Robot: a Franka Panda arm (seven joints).
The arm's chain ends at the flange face. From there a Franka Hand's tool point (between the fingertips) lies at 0.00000 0.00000 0.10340 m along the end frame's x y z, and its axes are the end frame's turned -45 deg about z.
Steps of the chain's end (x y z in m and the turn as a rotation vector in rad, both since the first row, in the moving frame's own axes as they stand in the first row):
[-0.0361 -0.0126 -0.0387 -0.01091 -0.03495 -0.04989]
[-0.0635 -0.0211 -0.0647 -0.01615 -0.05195 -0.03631]
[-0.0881 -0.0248 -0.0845 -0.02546 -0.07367 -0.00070]
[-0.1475 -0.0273 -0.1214 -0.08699 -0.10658 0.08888]
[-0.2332 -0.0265 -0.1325 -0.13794 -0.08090 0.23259]
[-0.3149 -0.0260 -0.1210 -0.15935 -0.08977 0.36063]
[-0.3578 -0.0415 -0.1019 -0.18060 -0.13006 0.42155]
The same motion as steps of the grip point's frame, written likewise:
[-0.0200 -0.0361 -0.0388 0.01700 -0.03243 -0.04989]
[-0.0350 -0.0623 -0.0649 0.02531 -0.04815 -0.03631]
[-0.0520 -0.0834 -0.0848 0.03409 -0.07010 -0.00070]
[-0.0990 -0.1257 -0.1224 0.01385 -0.13687 0.08888]
[-0.1624 -0.1814 -0.1338 -0.04033 -0.15474 0.23259]
[-0.2229 -0.2393 -0.1227 -0.04920 -0.17615 0.36063]
[-0.2463 -0.2835 -0.1044 -0.03574 -0.21967 0.42155]

